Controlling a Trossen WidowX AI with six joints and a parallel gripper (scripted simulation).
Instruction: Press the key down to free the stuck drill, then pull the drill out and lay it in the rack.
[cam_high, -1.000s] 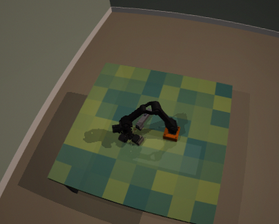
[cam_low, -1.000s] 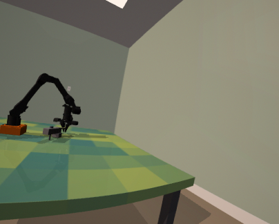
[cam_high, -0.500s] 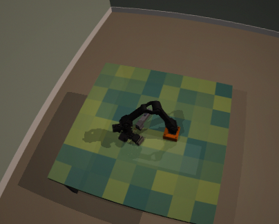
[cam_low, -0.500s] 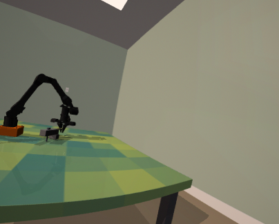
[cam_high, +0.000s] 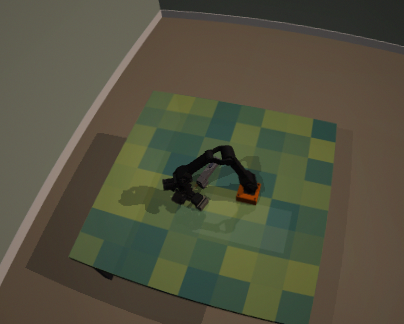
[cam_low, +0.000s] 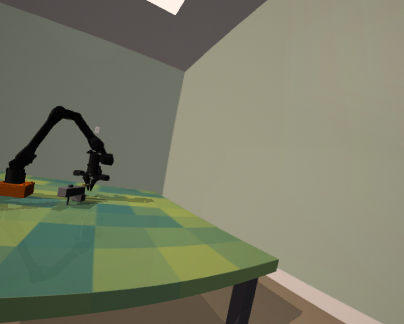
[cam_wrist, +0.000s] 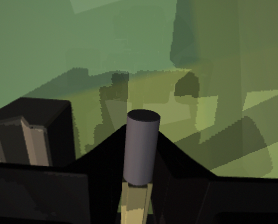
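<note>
Right now the small yellow key is 10 mm behind my gripper tip, 40 mm to the right of it and 40 mm above it. Round my gripper tip: long grey bar (60 mm behind, 190 mm to the right, 20 mm above); then small grey rack (80 mm behind, 10 mm to the right, 10 mm below).
</note>
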